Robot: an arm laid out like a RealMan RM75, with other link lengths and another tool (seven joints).
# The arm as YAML. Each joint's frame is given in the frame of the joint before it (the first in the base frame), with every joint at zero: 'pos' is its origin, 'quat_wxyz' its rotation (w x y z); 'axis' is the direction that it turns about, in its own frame. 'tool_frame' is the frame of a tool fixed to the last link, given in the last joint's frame.
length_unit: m
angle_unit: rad
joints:
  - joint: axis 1
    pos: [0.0, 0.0, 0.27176]
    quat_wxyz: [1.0, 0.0, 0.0, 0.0]
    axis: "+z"
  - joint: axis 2
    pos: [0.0, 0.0, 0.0]
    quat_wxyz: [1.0, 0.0, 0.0, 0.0]
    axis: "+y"
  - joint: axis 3
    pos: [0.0, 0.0, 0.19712]
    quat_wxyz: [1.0, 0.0, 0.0, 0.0]
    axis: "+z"
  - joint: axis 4
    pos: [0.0, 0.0, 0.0]
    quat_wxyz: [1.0, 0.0, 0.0, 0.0]
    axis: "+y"
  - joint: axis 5
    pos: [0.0, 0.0, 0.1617]
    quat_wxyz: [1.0, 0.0, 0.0, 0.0]
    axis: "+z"
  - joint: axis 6
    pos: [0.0, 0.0, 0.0]
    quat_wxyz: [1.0, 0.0, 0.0, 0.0]
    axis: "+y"
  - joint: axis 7
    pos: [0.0, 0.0, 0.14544]
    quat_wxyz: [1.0, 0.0, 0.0, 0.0]
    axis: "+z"
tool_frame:
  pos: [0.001, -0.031, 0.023]
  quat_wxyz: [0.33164, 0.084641, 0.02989, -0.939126]
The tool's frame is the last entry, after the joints.
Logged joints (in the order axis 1, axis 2, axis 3, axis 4, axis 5, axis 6, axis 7), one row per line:
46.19 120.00 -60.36 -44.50 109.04 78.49 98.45
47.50 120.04 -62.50 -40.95 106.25 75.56 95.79
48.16 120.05 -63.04 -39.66 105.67 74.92 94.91
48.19 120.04 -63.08 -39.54 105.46 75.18 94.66
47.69 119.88 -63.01 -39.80 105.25 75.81 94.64
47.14 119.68 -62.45 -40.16 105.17 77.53 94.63
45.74 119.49 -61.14 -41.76 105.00 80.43 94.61
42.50 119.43 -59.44 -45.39 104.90 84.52 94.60
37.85 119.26 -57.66 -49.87 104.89 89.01 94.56
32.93 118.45 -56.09 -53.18 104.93 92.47 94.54
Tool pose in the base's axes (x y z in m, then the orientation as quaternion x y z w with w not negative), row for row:
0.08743 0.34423 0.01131 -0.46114 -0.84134 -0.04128 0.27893
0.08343 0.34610 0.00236 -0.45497 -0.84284 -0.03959 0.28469
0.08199 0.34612 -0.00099 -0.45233 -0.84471 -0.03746 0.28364
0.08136 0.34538 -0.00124 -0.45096 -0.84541 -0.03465 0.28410
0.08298 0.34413 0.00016 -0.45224 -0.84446 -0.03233 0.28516
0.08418 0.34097 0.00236 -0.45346 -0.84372 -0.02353 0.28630
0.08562 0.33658 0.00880 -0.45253 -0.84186 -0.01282 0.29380
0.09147 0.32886 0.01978 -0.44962 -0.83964 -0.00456 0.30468
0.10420 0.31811 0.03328 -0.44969 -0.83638 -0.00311 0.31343
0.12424 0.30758 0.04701 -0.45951 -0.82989 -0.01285 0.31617
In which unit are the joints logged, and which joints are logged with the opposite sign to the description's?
The joints are logged in degrees. Opposite sign: axis 5, axis 6.
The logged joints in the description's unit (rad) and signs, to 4 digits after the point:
0.8062 2.0944 -1.0535 -0.7767 -1.9031 -1.3699 1.7183
0.8290 2.0951 -1.0908 -0.7147 -1.8544 -1.3188 1.6719
0.8406 2.0953 -1.1003 -0.6922 -1.8443 -1.3076 1.6565
0.8411 2.0951 -1.1010 -0.6901 -1.8406 -1.3121 1.6521
0.8323 2.0923 -1.0997 -0.6946 -1.8370 -1.3231 1.6518
0.8227 2.0888 -1.0900 -0.7009 -1.8356 -1.3532 1.6516
0.7983 2.0855 -1.0671 -0.7288 -1.8326 -1.4038 1.6513
0.7418 2.0844 -1.0374 -0.7922 -1.8309 -1.4752 1.6511
0.6606 2.0815 -1.0064 -0.8704 -1.8307 -1.5535 1.6504
0.5747 2.0673 -0.9790 -0.9282 -1.8314 -1.6139 1.6500

